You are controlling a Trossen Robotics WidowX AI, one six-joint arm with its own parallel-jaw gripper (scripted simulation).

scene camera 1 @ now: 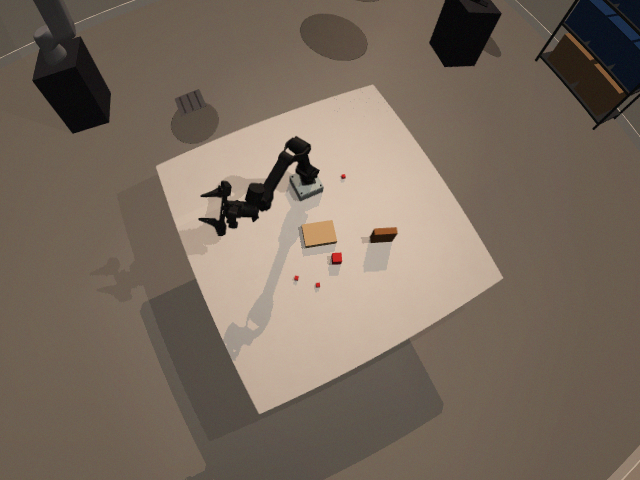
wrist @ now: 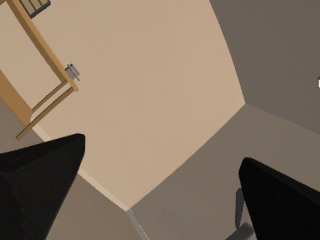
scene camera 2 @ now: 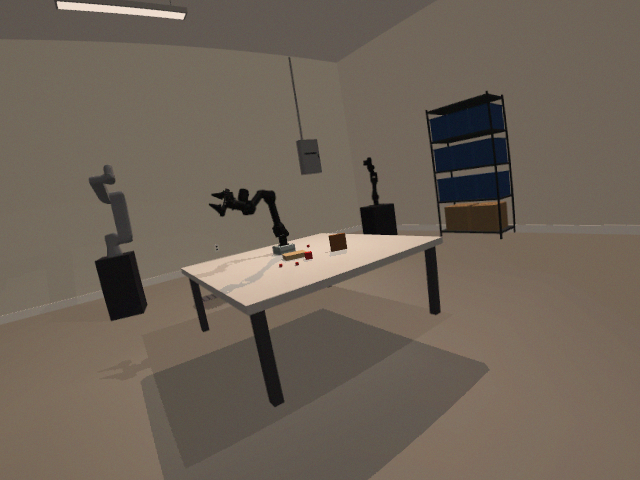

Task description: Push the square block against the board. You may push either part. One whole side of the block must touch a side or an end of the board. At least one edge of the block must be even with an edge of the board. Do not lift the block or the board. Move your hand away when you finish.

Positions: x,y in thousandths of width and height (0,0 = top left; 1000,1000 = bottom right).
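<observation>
Gripper (scene camera 1: 312,432) open, holding nothing; tan board (scene camera 1: 504,486) in the scene too. Wrist view: gripper (wrist: 520,652) visible. Tan board out of frame in the wrist view.
</observation>
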